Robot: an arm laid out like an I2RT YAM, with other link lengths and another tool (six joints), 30 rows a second.
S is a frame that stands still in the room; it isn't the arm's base.
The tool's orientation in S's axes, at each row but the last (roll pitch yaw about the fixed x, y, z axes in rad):
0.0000, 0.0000, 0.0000
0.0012, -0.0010, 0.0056
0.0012, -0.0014, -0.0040
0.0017, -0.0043, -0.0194
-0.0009, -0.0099, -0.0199
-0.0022, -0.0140, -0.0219
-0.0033, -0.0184, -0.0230
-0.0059, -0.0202, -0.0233
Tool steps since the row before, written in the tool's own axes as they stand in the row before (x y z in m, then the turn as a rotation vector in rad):
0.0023, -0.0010, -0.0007, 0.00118, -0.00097, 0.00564
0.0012, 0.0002, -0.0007, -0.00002, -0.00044, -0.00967
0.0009, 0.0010, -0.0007, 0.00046, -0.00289, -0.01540
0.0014, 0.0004, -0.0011, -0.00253, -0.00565, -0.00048
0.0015, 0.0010, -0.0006, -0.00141, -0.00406, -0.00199
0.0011, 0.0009, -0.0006, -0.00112, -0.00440, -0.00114
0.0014, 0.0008, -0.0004, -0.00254, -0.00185, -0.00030
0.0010, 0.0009, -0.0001, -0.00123, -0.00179, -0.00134
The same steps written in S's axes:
0.0023, -0.0010, -0.0007, 0.00118, -0.00097, 0.00564
0.0012, 0.0002, -0.0007, -0.00001, -0.00043, -0.00967
0.0009, 0.0010, -0.0007, 0.00047, -0.00287, -0.01540
0.0014, 0.0004, -0.0011, -0.00264, -0.00560, -0.00050
0.0015, 0.0010, -0.0006, -0.00147, -0.00403, -0.00200
0.0011, 0.0009, -0.0006, -0.00120, -0.00438, -0.00115
0.0014, 0.0008, -0.0004, -0.00258, -0.00179, -0.00034
0.0010, 0.0009, -0.0001, -0.00124, -0.00177, -0.00135

